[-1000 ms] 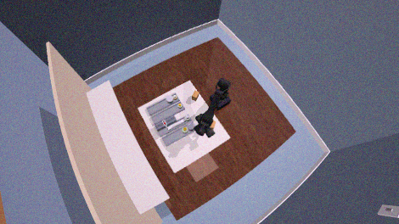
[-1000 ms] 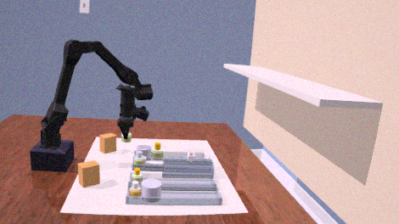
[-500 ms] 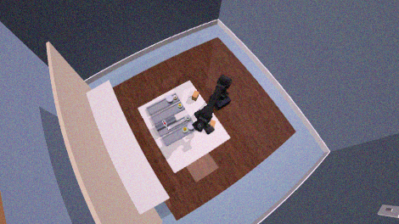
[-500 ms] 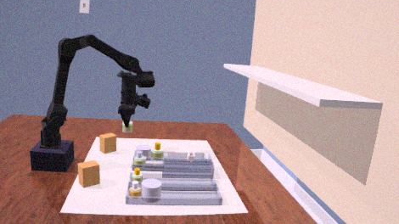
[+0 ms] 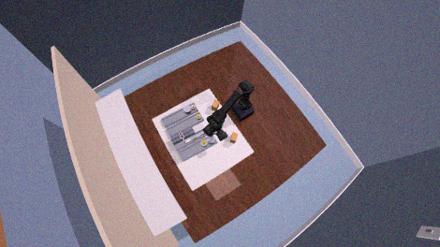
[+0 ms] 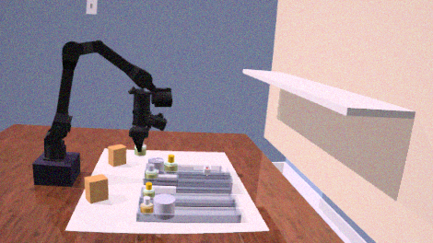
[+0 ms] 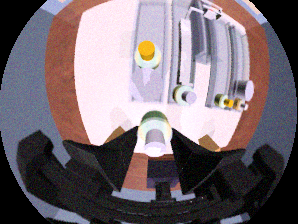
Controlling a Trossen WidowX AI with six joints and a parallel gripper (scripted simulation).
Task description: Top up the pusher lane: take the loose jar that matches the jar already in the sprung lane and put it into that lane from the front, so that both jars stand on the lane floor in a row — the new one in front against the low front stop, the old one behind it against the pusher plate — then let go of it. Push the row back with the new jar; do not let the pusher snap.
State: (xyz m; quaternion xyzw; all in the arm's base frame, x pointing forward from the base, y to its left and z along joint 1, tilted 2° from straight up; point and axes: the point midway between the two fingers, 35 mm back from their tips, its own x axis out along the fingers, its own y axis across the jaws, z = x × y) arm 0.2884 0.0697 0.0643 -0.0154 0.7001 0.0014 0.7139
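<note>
Now: the grey rack 20 cm ahead of my gripper tip, 8 cm to the right of it and 8 cm below it.
</note>
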